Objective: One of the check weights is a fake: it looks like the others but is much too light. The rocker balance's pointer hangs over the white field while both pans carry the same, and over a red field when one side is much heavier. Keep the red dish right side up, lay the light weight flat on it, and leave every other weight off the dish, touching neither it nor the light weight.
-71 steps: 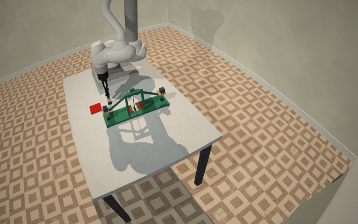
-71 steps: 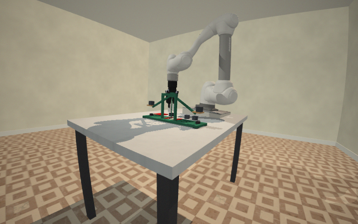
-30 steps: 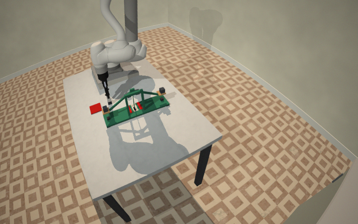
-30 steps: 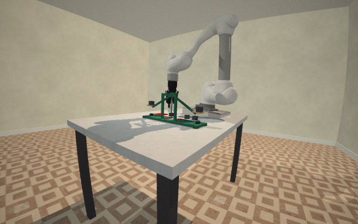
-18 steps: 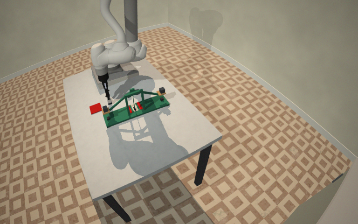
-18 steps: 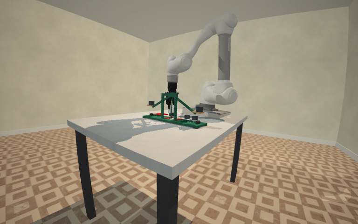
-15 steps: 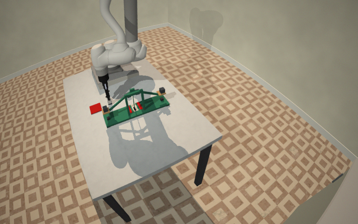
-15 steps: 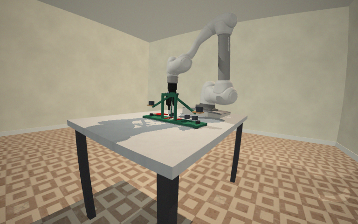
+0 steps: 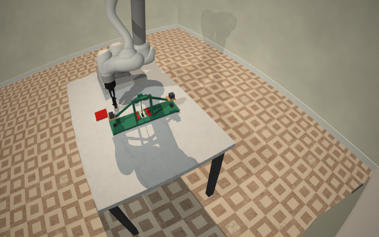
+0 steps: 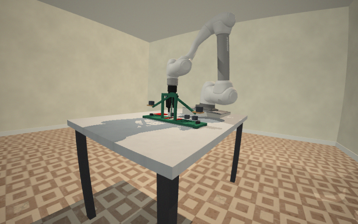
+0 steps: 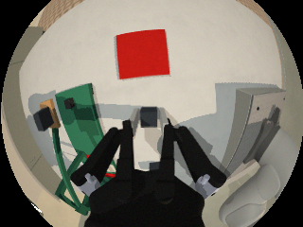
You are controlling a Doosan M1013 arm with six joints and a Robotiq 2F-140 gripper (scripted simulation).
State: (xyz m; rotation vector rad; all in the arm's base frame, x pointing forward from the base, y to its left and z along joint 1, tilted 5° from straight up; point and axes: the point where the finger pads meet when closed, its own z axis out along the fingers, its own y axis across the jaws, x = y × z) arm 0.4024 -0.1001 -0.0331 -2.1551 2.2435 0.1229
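Right now my hand is 1 cm short of the flat red dish, 12 cm to the left of it and 3 cm above it. Also, from my hand: balance beam 17 cm ahead, 15 cm to the left, 7 cm above; green rocker balance 17 cm ahead, 15 cm to the left, 6 cm above.
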